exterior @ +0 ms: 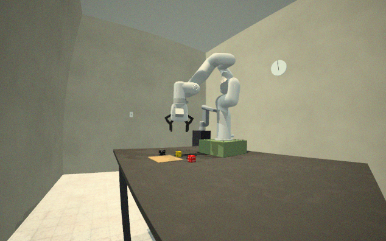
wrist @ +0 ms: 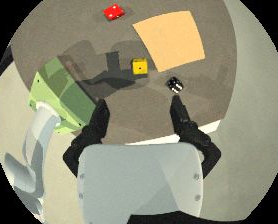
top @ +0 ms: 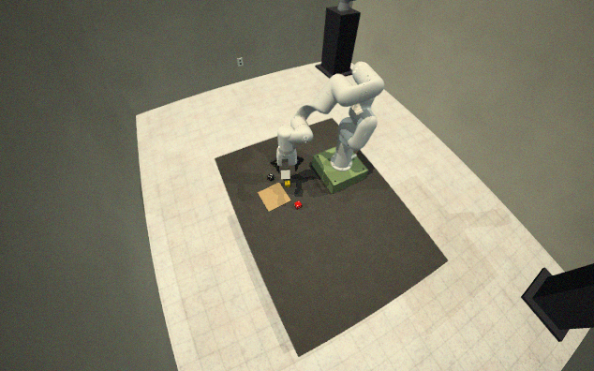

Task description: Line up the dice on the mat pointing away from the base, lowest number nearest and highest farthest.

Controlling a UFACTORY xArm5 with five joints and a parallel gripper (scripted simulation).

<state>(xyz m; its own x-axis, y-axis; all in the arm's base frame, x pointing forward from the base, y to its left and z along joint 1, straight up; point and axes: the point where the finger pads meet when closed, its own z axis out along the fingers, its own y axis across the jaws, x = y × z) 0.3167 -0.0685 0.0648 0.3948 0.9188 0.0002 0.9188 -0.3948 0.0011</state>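
My hand is 140 mm above the yellow die. The rest, counted from my hand: black die 60 mm ahead, 90 mm to the right, 140 mm below; then tan mat 100 mm ahead, 30 mm to the left, 150 mm below; then red die 20 mm ahead, 150 mm to the left, 140 mm below.
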